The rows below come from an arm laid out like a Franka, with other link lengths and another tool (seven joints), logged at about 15 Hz.
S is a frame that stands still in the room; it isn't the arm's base.
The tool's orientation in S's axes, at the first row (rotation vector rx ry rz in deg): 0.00 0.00 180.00
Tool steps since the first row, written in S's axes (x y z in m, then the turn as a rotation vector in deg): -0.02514 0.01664 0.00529 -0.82 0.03 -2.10; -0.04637 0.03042 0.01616 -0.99 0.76 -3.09; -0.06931 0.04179 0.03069 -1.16 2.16 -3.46; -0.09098 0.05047 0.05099 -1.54 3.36 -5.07; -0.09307 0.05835 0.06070 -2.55 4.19 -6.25; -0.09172 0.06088 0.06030 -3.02 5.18 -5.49; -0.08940 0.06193 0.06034 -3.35 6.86 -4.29; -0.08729 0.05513 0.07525 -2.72 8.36 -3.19; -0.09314 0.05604 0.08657 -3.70 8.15 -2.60; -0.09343 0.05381 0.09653 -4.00 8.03 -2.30; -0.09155 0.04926 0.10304 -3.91 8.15 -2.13
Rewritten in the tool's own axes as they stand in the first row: 0.02514 -0.01664 0.00529 0.82 -0.03 -2.10; 0.04637 -0.03042 0.01616 0.99 -0.76 -3.09; 0.06931 -0.04179 0.03069 1.16 -2.16 -3.46; 0.09098 -0.05047 0.05099 1.54 -3.36 -5.07; 0.09307 -0.05835 0.06070 2.55 -4.19 -6.25; 0.09172 -0.06088 0.06030 3.02 -5.18 -5.49; 0.08940 -0.06193 0.06034 3.35 -6.86 -4.29; 0.08729 -0.05513 0.07525 2.72 -8.36 -3.19; 0.09314 -0.05604 0.08657 3.70 -8.15 -2.60; 0.09343 -0.05381 0.09653 4.00 -8.03 -2.30; 0.09155 -0.04926 0.10304 3.91 -8.15 -2.13
